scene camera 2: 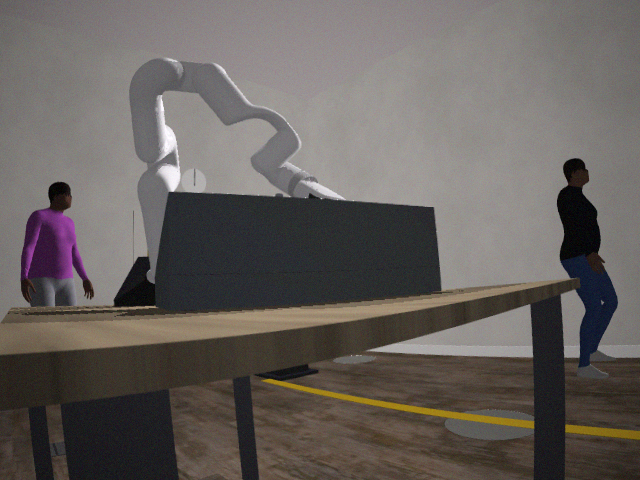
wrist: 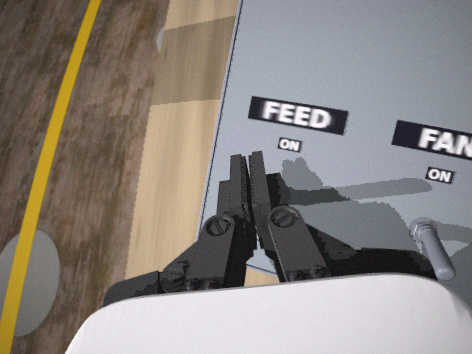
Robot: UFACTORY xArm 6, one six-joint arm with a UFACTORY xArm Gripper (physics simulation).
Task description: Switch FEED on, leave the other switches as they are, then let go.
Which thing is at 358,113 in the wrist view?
A grey switch panel.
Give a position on a grey switch panel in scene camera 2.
217,251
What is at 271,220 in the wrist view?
My gripper.
